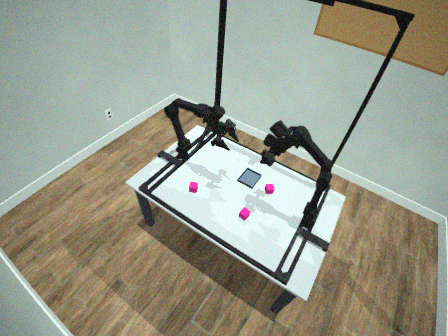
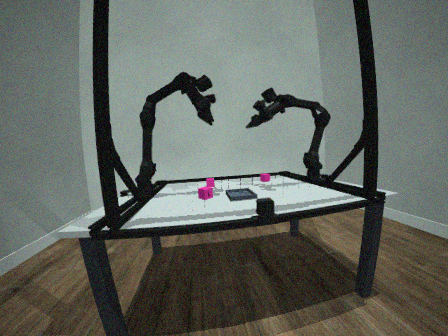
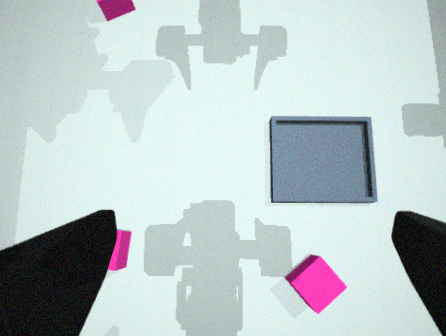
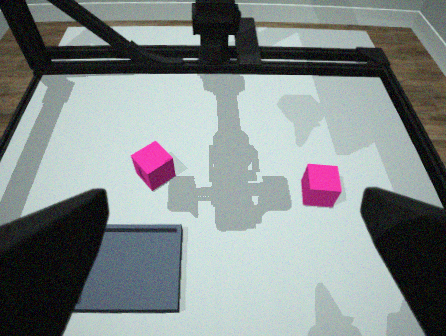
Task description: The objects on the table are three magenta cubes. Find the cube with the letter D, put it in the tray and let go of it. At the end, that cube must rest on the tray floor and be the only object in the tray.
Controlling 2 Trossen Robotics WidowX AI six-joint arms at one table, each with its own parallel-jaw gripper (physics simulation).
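Places are measured from the left arm's base along level axes (x back, y left, z down), in metres.
Where they show: left gripper, fingertip midpoint: [image 2: 212,123] [image 3: 254,224]; right gripper, fingertip midpoint: [image 1: 234,145] [image 2: 248,126] [image 4: 237,200]; left arm's base, link origin: [image 1: 307,223] [image 2: 145,193] [image 4: 214,55]; right arm's base, link origin: [image 1: 183,156] [image 2: 313,179].
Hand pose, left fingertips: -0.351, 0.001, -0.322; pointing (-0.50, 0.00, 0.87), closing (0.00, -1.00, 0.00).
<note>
Things, the pixels of their top centre, and the offset from my left fingertips, as dx, dy, dz.
- grey tray, top centre: [image 3: 323,157] [image 4: 128,263] [image 2: 240,191] [image 1: 249,176] -0.095, -0.115, +0.323
- second cube, top centre: [image 3: 99,248] [image 4: 324,177] [image 1: 244,211] [image 2: 210,178] +0.020, +0.156, +0.296
- third cube, top centre: [image 1: 193,184] [image 2: 265,174] -0.333, +0.175, +0.296
Three magenta cubes lie on the white table. One cube [image 1: 269,189] [image 2: 205,193] [image 3: 316,283] [image 4: 153,165] sits close to the grey tray [image 1: 241,180] [image 2: 229,193] [image 3: 373,160] [image 4: 132,267] and bears a dark mark on a side face that I cannot read. A second cube [image 1: 244,213] [image 2: 210,182] [image 3: 120,250] [image 4: 322,185] lies further out. The third cube [image 1: 193,187] [image 2: 265,177] [image 3: 115,7] is far from the tray. The tray is empty. My left gripper [image 1: 267,161] [image 2: 210,121] is open, high above the tray area. My right gripper [image 1: 227,140] [image 2: 249,126] [image 4: 237,200] is open and high too.
A black frame [image 1: 216,238] [image 2: 189,230] [image 4: 288,67] runs round the table's work area, with tall black posts [image 1: 219,50] at its sides. A small black box [image 2: 265,207] sits on the frame's rail.
</note>
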